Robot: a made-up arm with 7 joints. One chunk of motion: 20 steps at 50 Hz.
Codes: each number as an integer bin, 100 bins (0 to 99) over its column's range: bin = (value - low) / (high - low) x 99, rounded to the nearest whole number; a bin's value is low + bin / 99 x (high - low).
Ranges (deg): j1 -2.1..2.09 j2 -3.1..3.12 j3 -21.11..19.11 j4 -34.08..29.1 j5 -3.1..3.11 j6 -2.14..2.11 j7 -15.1..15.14
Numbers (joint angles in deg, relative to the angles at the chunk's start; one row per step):
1: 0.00 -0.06 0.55 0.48 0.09 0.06 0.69
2: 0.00 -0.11 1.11 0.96 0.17 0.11 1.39
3: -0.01 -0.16 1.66 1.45 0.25 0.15 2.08
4: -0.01 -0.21 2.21 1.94 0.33 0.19 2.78
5: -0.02 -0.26 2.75 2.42 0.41 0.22 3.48
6: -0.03 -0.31 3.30 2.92 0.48 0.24 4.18
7: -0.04 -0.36 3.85 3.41 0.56 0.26 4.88
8: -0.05 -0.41 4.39 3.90 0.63 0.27 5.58
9: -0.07 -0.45 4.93 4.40 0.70 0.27 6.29
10: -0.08 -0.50 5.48 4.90 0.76 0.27 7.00
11: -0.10 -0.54 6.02 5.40 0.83 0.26 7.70
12: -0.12 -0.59 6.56 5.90 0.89 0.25 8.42
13: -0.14 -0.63 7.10 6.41 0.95 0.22 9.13
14: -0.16 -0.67 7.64 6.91 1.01 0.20 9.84
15: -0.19 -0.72 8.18 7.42 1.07 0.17 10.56
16: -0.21 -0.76 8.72 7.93 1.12 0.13 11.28
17: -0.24 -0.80 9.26 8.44 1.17 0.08 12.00
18: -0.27 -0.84 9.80 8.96 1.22 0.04 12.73
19: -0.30 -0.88 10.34 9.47 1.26 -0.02 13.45
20: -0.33 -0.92 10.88 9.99 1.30 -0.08 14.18
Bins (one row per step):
1: 50 48 53 54 51 51 52
2: 50 48 55 55 52 52 54
3: 49 47 56 56 53 53 56
4: 49 46 57 56 55 54 59
5: 49 45 59 57 56 55 61
6: 49 44 60 58 57 55 63
7: 49 44 61 59 58 56 65
8: 48 43 63 60 59 56 68
9: 48 42 64 60 61 56 70
10: 48 41 65 61 62 56 72
11: 47 41 67 62 63 56 75
12: 47 40 68 63 64 56 77
13: 46 39 69 63 65 55 79
14: 46 39 71 64 66 55 82
15: 45 38 72 65 66 54 84
16: 45 37 73 66 67 53 86
17: 44 37 75 67 68 52 89
18: 43 36 76 67 69 51 91
19: 43 35 77 68 70 49 93
20: 42 35 79 69 70 48 96

